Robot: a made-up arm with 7 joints. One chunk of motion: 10 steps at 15 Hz.
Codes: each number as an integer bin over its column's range. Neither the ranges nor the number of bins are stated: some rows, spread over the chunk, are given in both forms.
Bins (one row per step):
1: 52 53 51 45 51 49 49
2: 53 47 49 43 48 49 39
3: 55 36 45 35 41 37 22
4: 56 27 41 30 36 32 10
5: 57 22 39 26 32 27 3
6: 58 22 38 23 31 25 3
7: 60 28 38 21 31 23 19
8: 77 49 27 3 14 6 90
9: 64 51 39 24 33 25 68
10: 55 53 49 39 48 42 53
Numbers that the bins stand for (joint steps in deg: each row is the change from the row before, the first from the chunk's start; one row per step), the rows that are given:
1: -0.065 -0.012 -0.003 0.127 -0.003 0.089 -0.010
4: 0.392 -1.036 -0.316 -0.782 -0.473 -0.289 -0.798
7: 0.848 -0.997 -0.410 -1.327 -0.629 -0.489 -0.616
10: 0.278 -0.012 -0.066 -0.236 -0.097 -0.067 0.071
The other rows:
2: 0.049 -0.248 -0.066 0.006 -0.097 0.089 -0.212
3: 0.278 -0.682 -0.191 -0.479 -0.316 -0.178 -0.556
5: 0.506 -1.233 -0.379 -1.024 -0.598 -0.400 -0.939
6: 0.620 -1.233 -0.410 -1.206 -0.629 -0.444 -0.939
8: 2.789 -0.170 -0.755 -2.418 -1.162 -0.867 0.818
9: 1.305 -0.091 -0.379 -1.145 -0.567 -0.444 0.374

